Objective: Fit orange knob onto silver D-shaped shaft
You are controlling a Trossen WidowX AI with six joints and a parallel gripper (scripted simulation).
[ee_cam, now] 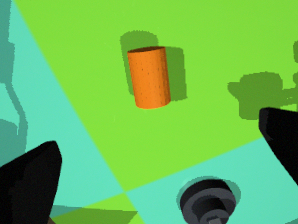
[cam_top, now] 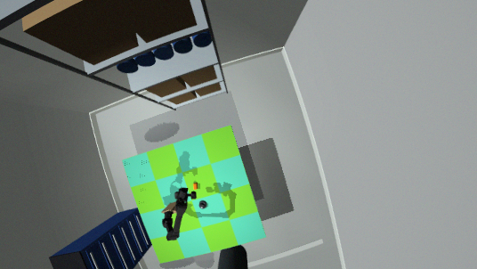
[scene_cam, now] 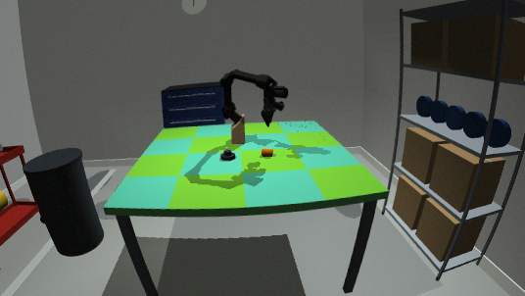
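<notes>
Right now my gripper tip is 16 cm above the orange knob and 1 cm short of it. The rest, counted from my gripper tip: dark round pedestal: 24 cm to the right, 15 cm below, 1 cm behind.
</notes>
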